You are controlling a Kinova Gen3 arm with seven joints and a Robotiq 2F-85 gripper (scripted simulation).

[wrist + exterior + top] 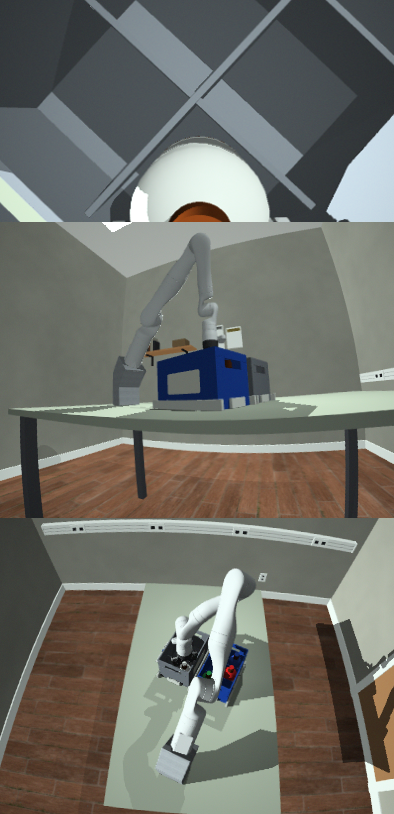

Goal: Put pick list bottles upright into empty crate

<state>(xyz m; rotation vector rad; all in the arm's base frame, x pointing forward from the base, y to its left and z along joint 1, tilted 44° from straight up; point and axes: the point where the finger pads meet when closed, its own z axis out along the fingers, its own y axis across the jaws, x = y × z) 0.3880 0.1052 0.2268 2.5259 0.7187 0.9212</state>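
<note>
Right now the white bottle is 70 mm below my hand. The rest, counted from my hand: green-capped bottle (130 mm to the right, 70 mm below, 40 mm behind); blue crate (210 mm to the right, 70 mm below, 30 mm ahead); grey crate (100 mm ahead, 70 mm below, 20 mm to the left).
</note>
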